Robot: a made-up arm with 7 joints. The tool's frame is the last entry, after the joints. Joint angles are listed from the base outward. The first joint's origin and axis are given. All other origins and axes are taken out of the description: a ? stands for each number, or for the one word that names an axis. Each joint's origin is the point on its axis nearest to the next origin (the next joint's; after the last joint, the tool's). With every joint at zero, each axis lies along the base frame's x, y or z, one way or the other. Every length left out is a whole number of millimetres.
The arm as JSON. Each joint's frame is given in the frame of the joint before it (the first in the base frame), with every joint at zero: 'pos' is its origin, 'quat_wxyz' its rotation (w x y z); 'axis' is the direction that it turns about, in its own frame. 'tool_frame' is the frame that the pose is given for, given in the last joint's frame.
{
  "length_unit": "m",
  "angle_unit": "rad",
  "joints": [
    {
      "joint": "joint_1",
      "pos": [
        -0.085,
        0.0,
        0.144
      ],
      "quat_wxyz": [
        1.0,
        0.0,
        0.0,
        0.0
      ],
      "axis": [
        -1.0,
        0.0,
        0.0
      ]
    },
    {
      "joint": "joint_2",
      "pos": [
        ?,
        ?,
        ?
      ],
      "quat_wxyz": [
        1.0,
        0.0,
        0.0,
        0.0
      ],
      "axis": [
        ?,
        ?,
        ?
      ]
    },
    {
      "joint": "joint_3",
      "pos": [
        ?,
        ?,
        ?
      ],
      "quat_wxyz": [
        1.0,
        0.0,
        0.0,
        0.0
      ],
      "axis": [
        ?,
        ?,
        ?
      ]
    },
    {
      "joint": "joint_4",
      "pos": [
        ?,
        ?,
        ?
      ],
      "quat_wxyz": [
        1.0,
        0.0,
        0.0,
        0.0
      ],
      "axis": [
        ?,
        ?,
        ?
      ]
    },
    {
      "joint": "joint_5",
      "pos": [
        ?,
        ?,
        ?
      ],
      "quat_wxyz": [
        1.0,
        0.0,
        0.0,
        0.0
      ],
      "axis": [
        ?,
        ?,
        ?
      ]
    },
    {
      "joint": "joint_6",
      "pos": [
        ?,
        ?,
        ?
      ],
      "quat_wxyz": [
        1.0,
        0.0,
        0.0,
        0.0
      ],
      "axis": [
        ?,
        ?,
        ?
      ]
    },
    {
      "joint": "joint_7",
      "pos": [
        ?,
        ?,
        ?
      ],
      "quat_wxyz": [
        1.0,
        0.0,
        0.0,
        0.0
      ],
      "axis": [
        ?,
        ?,
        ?
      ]
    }
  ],
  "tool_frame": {
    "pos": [
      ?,
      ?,
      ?
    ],
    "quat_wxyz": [
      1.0,
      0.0,
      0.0,
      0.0
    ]
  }
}
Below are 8 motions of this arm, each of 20 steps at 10 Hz.
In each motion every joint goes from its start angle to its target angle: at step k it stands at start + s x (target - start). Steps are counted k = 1, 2, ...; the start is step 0. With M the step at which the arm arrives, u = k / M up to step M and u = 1 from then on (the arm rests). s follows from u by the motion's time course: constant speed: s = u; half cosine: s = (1 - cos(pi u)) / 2; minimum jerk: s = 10 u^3 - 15 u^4 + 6 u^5.
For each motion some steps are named. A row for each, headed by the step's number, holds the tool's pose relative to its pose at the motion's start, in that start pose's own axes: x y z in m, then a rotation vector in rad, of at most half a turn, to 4 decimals.
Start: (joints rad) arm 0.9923 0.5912 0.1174 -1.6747 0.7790 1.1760 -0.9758
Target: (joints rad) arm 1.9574 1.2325 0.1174 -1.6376 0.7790 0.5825 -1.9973
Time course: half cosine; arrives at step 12
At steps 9, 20:
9: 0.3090 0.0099 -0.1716 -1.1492 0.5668 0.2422
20: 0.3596 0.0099 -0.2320 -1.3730 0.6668 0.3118

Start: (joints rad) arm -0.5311 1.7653 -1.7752 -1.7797 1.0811 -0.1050 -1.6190
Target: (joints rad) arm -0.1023 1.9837 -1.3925 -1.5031 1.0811 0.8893 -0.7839
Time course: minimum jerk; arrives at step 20
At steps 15, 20:
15: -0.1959 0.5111 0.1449 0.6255 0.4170 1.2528
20: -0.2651 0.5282 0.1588 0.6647 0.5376 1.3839

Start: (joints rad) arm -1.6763 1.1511 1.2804 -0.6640 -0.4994 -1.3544 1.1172
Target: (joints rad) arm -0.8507 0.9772 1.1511 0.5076 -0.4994 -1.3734 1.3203
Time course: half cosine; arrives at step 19
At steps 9, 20:
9: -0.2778 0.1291 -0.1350 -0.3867 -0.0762 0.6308
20: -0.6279 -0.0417 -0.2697 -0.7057 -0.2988 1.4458

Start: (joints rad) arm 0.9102 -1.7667 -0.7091 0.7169 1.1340 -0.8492 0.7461
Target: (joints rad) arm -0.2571 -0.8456 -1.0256 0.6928 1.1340 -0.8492 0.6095
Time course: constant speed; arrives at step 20
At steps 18, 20:
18: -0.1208 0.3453 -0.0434 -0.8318 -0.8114 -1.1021
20: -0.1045 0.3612 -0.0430 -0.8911 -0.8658 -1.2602

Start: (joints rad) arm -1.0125 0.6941 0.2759 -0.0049 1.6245 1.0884 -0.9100
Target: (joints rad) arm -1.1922 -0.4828 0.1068 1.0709 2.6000 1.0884 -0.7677
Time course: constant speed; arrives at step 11
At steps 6, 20:
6: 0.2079 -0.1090 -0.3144 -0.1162 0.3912 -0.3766
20: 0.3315 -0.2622 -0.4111 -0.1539 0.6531 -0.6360

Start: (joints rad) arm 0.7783 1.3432 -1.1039 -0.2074 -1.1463 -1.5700 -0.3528
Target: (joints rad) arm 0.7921 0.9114 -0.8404 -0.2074 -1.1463 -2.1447 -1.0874
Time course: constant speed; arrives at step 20
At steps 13, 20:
13: 0.2061 -0.2130 0.0788 -0.5597 -0.0157 -0.3207
20: 0.3014 -0.3198 0.0944 -0.8827 0.0395 -0.4691

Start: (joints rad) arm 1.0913 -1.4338 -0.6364 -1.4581 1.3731 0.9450 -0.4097
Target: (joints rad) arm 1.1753 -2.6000 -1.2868 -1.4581 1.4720 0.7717 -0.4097
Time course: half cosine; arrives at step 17
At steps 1, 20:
1: -0.0028 -0.0030 -0.0005 0.0009 -0.0070 -0.0104
20: -0.3907 -0.0592 -0.3452 0.4086 -0.4812 -1.2738

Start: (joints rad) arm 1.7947 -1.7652 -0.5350 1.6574 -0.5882 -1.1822 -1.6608
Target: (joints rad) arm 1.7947 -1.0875 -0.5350 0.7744 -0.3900 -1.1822 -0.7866
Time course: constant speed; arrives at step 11
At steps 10, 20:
10: -0.3625 -0.3651 0.1031 1.0270 -0.4363 -0.0074
20: -0.4102 -0.3916 0.1219 1.1171 -0.4933 0.0144

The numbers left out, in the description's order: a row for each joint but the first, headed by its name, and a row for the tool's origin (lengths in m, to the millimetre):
joint_2: xyz 0.0 0.07 -0.134, axis 0.0 0.0 -1.0
joint_3: xyz -0.377 0.122 0.0, axis 0.0 1.0 0.0
joint_4: xyz -0.104 0.0 0.185, axis 0.0 0.0 -1.0
joint_5: xyz -0.312 0.096 0.0, axis -1.0 0.0 0.0
joint_6: xyz 0.0 0.053 -0.005, axis 0.0 1.0 0.0
joint_7: xyz 0.665 0.0 0.041, axis 1.0 0.0 0.0
tool: xyz 0.0 -0.01 0.011

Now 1 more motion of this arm.
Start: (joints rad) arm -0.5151 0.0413 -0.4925 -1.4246 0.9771 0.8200 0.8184
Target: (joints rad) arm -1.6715 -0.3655 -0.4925 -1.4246 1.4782 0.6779 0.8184
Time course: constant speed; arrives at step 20
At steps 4, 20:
4: -0.0212 -0.0543 0.1135 0.1176 -0.2293 -0.0507
20: -0.3176 -0.3474 0.2504 0.4989 -1.0908 -0.5914

